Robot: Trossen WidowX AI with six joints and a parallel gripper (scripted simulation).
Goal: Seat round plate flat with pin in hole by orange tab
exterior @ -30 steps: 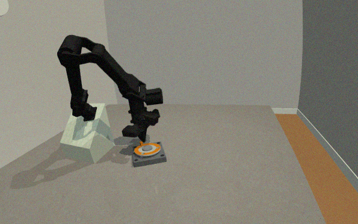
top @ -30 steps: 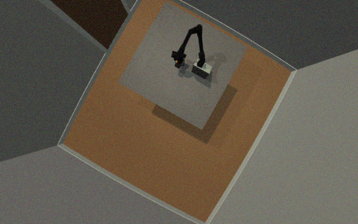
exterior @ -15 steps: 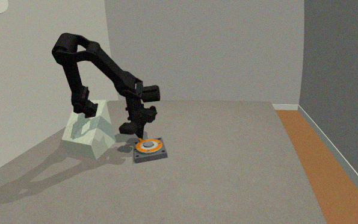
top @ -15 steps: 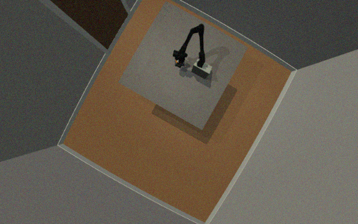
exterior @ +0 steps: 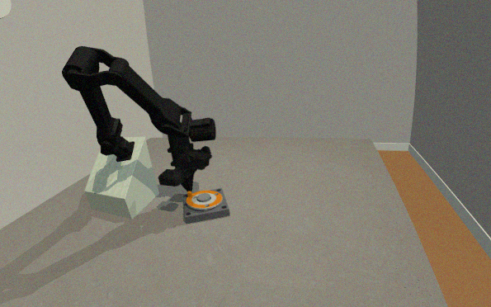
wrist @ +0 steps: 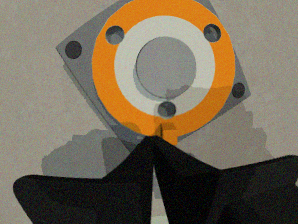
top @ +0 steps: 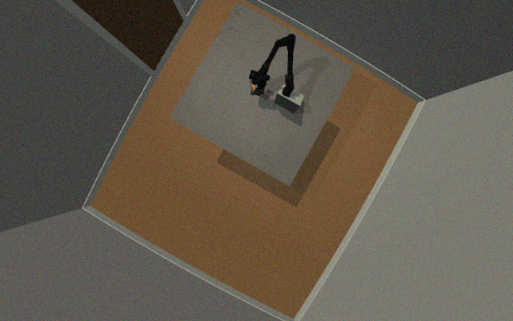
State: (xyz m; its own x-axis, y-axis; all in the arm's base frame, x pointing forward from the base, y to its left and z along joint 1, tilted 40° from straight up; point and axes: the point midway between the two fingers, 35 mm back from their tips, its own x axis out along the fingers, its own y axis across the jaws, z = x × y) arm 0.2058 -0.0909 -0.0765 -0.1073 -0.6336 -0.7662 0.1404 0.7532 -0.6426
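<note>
My gripper tip is 5 cm short of the grey base, 2 cm to the left of it and 2 cm above it.
</note>
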